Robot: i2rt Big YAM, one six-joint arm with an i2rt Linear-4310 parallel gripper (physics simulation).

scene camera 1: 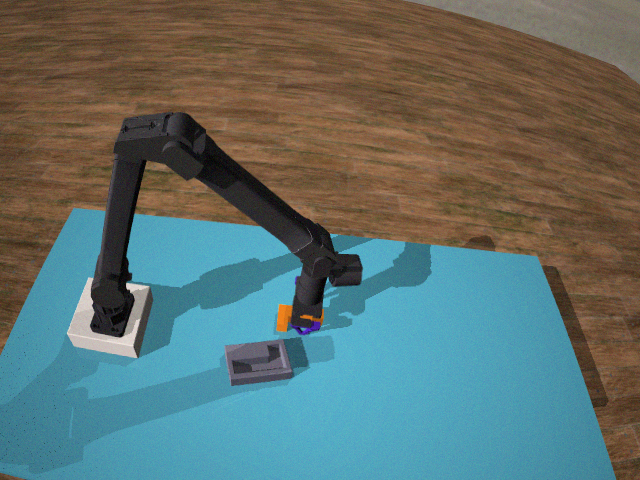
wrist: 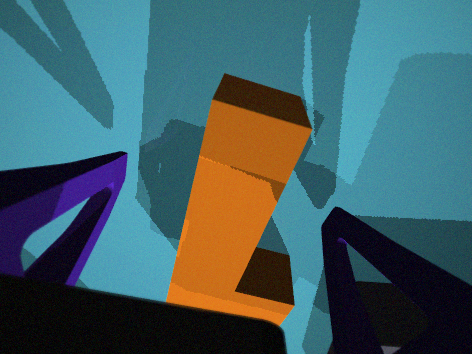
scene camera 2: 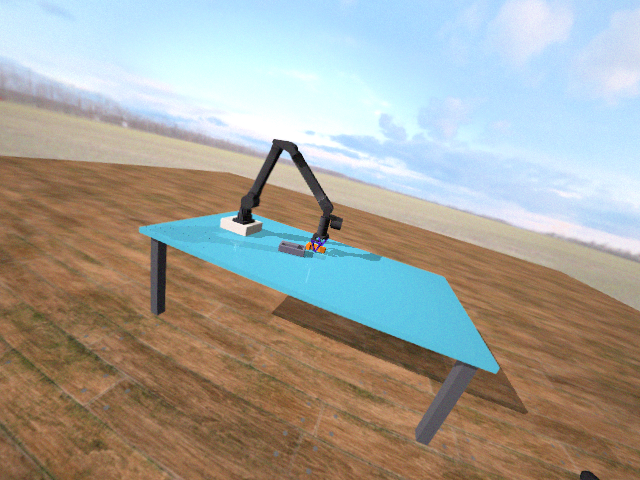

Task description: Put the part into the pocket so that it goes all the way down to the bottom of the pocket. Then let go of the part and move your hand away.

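Places are measured from the arm's base along level axes (x ahead, y left, z up), in metres.
Where they show: gripper, fingertip midpoint: [scene camera 1: 303, 317] [wrist: 233, 192] [scene camera 2: 317, 249]; arm's base at its link origin: [scene camera 1: 113, 314] [scene camera 2: 243, 221].
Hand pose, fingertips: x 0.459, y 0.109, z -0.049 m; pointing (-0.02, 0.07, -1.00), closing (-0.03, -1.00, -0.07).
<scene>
Each offset is from my fingertips to the top centre of the thing. Level surfaces: height alone.
The orange L-shaped part @(0.008 m back, 0.013 m right, 0.022 m up) [scene camera 1: 282, 318] [scene camera 2: 309, 246] [wrist: 212, 215] lies on the table behind the pocket block. In the wrist view its long bar runs up the middle and its short leg is at the bottom, partly hidden by the dark gripper body. My gripper [scene camera 1: 306, 327] [scene camera 2: 318, 245] [wrist: 233, 192] is low at the part, pointing down. It is open, with one purple finger on each side of the long bar and a gap on both sides. The grey block @(0.100 m back, 0.150 m right, 0.028 m up) [scene camera 1: 261, 380] [scene camera 2: 292, 250] with the pocket sits on the table, in front and a little left of the part. The pocket is empty.
The arm's white base block [scene camera 1: 103, 344] [scene camera 2: 240, 226] stands at the left of the blue table @(0.008 m down) [scene camera 1: 439, 372] [scene camera 2: 361, 294]. The arm reaches over the table from there. The table's back edge runs behind the gripper. Arm shadows fall across the table.
</scene>
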